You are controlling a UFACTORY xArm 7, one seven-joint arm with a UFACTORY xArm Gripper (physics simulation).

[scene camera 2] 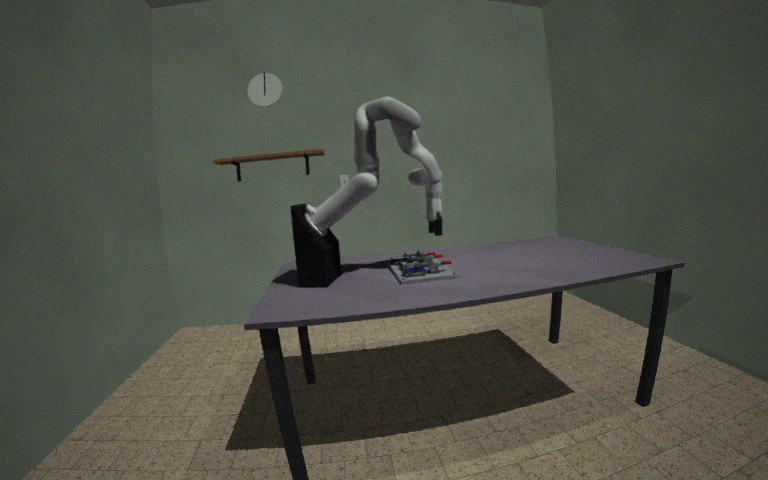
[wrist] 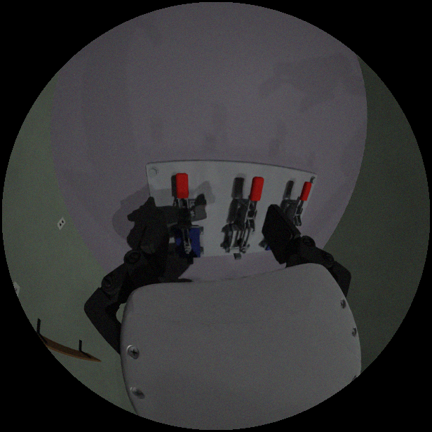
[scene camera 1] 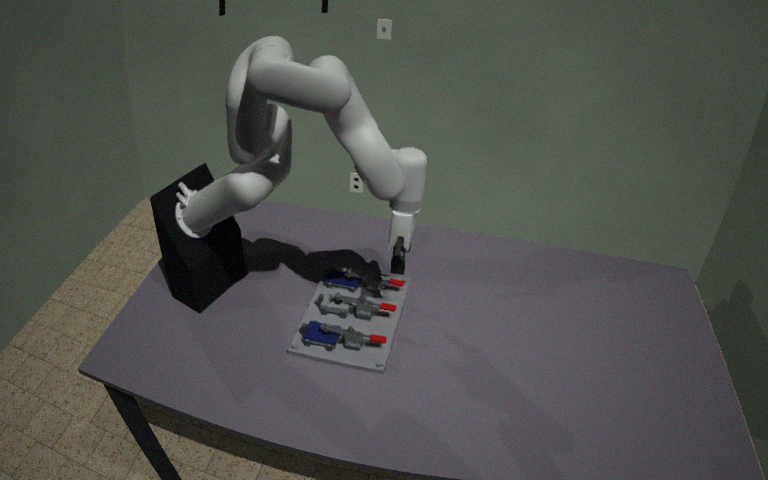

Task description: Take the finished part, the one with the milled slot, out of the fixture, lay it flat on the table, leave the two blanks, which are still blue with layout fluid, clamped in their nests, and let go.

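Places are measured from the arm's base along level axes (x right, y down, z ahead), in centimetres.
Pixels of known places: gripper, fingertip midpoint: point(scene camera 2: 435, 234) point(scene camera 1: 400, 261); arm's base, origin of the base link: point(scene camera 2: 315, 224) point(scene camera 1: 194, 214).
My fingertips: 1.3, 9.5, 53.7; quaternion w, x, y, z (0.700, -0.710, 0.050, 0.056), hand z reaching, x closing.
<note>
Ahead of a thing's pixels: the offset from my fingertips to its middle, as dx, dy, dz. "pt": to the spot under its first point. Level surfaces: height alone.
The fixture {+5.4, +13.7, -11.0} point(scene camera 1: 362, 361) point(scene camera 2: 427, 277) point(wrist: 215, 175) is a light grey plate with three nests. Blue blanks sit in the two outer nests: one nearer scene camera 1 point(scene camera 1: 318, 333) point(scene camera 2: 415, 271) and one at the far end {pt -4.9, +11.4, -14.3} point(scene camera 1: 343, 281) point(wrist: 195, 242). The middle nest holds the grey finished part {+4.6, +11.4, -15.2} point(scene camera 1: 334, 306) point(wrist: 233, 240), hard to tell from the nest; its slot cannot be made out. Each nest's clamp arm reaches over it. My gripper point(scene camera 1: 398, 264) point(scene camera 2: 435, 227) point(wrist: 217, 220) is open and empty, above the fixture's far, red-handle side. In the wrist view its right finger partly hides the near blank.
Red clamp handles {pt +18.4, +8.9, -4.1} point(scene camera 1: 378, 339) {pt +7.6, +8.4, -2.4} point(scene camera 1: 387, 307) {pt -3.4, +9.3, -0.4} point(scene camera 1: 396, 282) point away from the robot base point(scene camera 1: 206, 266) point(scene camera 2: 314, 254). The fixture stands on the purple-grey table {dy +14.5} point(scene camera 1: 538, 350) point(scene camera 2: 538, 266) point(wrist: 210, 100). The arm's shadow falls over the far nest. A wall shelf point(scene camera 2: 269, 156) is behind.
</note>
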